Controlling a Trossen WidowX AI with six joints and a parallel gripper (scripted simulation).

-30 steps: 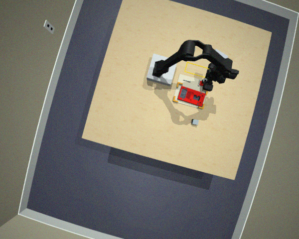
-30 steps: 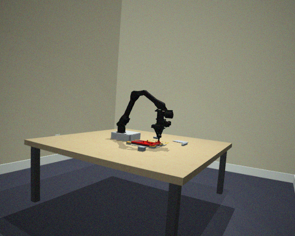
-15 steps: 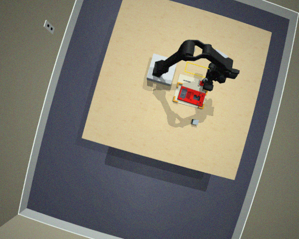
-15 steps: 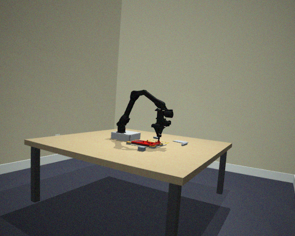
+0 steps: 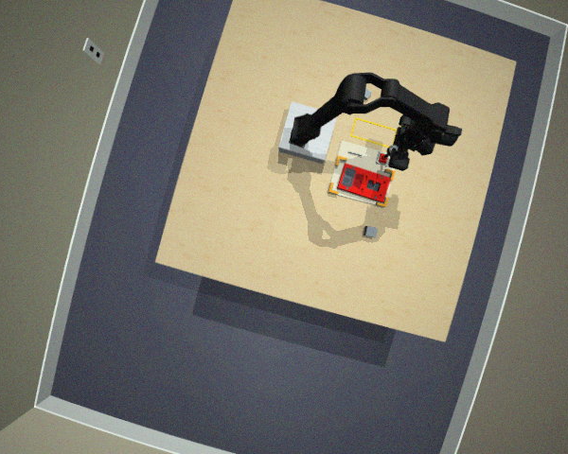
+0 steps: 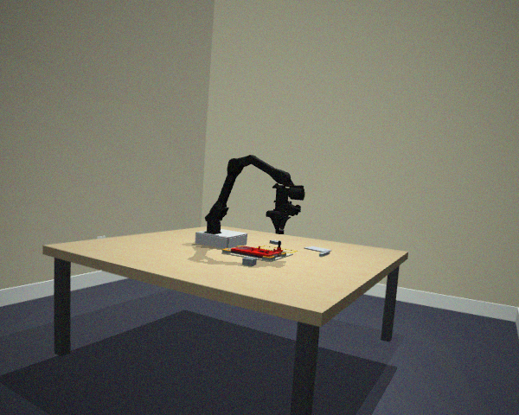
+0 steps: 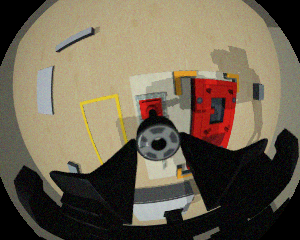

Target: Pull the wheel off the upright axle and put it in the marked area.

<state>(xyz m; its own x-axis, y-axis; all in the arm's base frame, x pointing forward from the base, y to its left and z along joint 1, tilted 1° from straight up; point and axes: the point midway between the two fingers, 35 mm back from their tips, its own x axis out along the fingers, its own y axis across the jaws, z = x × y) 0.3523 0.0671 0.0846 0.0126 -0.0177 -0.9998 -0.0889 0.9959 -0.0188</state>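
My gripper tip is 7 cm above the upright axle. From my gripper tip the other things lie so: wheel right at my gripper tip; pale fixture board 10 cm to the right, 9 cm below, 4 cm behind.
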